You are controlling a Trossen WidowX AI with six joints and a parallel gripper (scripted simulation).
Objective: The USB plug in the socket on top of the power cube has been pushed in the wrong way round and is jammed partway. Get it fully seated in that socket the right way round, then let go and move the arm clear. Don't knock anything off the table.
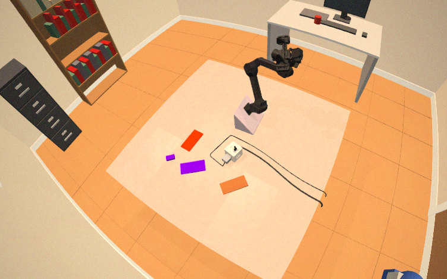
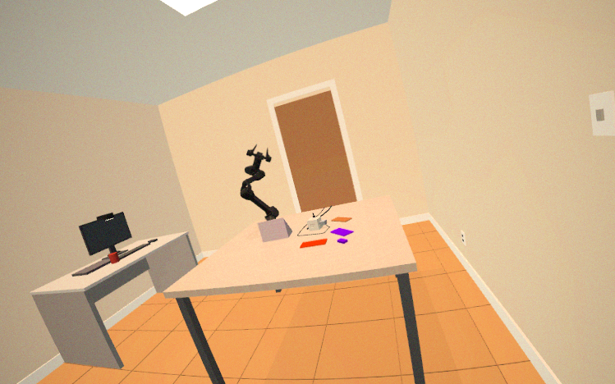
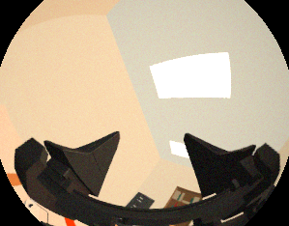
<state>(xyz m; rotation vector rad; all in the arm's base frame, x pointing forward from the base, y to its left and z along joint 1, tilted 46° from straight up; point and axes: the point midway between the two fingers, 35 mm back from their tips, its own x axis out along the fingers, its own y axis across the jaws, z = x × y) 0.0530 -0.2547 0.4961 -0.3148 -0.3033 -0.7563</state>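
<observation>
Right now my gripper tip is 560 mm above the USB plug, 280 mm short of it and 90 mm to the left of it.
</observation>
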